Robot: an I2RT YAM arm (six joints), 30 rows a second.
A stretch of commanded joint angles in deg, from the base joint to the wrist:
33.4 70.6 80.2 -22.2 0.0 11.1
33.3 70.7 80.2 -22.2 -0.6 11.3
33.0 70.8 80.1 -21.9 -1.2 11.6
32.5 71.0 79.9 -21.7 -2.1 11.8
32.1 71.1 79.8 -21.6 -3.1 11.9
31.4 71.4 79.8 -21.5 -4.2 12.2
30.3 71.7 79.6 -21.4 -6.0 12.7
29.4 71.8 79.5 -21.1 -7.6 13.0
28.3 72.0 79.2 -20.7 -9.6 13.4
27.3 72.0 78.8 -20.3 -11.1 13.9
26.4 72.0 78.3 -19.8 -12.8 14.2
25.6 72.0 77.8 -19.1 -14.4 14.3
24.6 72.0 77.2 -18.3 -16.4 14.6
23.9 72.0 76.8 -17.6 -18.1 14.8
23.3 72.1 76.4 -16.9 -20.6 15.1
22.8 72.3 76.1 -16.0 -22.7 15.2
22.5 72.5 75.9 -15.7 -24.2 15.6
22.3 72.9 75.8 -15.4 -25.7 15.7
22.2 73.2 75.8 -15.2 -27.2 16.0
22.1 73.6 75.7 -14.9 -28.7 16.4
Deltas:
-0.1 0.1 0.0 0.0 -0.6 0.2
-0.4 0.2 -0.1 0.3 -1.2 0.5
-0.9 0.4 -0.3 0.5 -2.1 0.7
-1.3 0.5 -0.4 0.6 -3.1 0.8
-2.0 0.8 -0.4 0.7 -4.2 1.1
-3.1 1.1 -0.6 0.8 -6.0 1.6
-4.0 1.2 -0.7 1.1 -7.6 1.9
-5.1 1.4 -1.0 1.5 -9.6 2.3
-6.1 1.4 -1.4 1.9 -11.1 2.8
-7.0 1.4 -1.9 2.4 -12.8 3.1
-7.8 1.4 -2.4 3.1 -14.4 3.2
-8.8 1.4 -3.0 3.9 -16.4 3.5
-9.5 1.4 -3.4 4.6 -18.1 3.7
-10.1 1.5 -3.8 5.3 -20.6 4.0
-10.6 1.7 -4.1 6.2 -22.7 4.1
-10.9 1.9 -4.3 6.5 -24.2 4.5
-11.1 2.3 -4.4 6.8 -25.7 4.6
-11.2 2.6 -4.4 7.0 -27.2 4.9
-11.3 3.0 -4.5 7.3 -28.7 5.3

